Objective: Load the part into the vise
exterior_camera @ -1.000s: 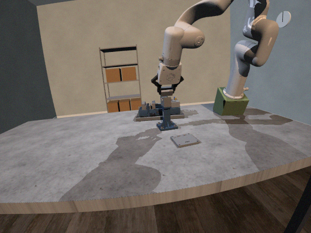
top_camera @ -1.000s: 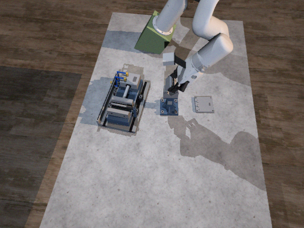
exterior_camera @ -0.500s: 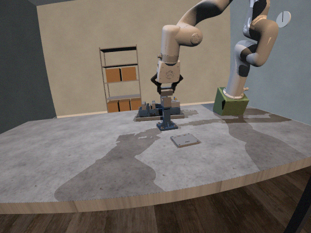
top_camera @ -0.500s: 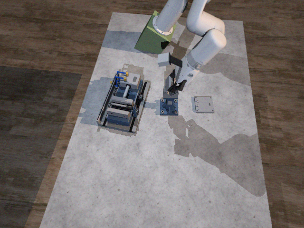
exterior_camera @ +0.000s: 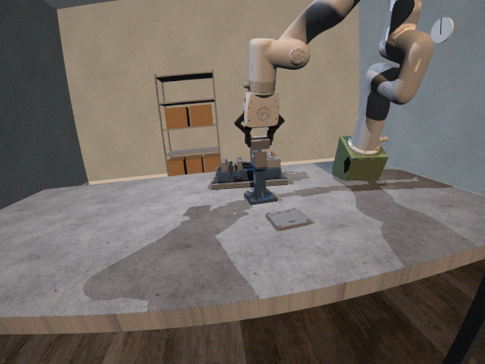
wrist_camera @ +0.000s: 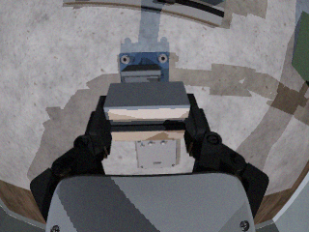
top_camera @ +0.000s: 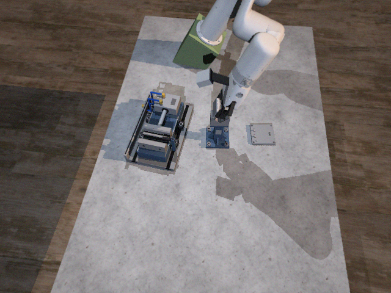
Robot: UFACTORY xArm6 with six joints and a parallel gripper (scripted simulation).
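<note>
The part lies right at my hand. Also, from my hand: air cylinder rod: 1 cm behind, 22 cm to the right, 12 cm below; then air cylinder: 9 cm behind, 21 cm to the right, 12 cm below; then blue vise body: 1 cm ahead, 22 cm to the right, 16 cm below.
</note>
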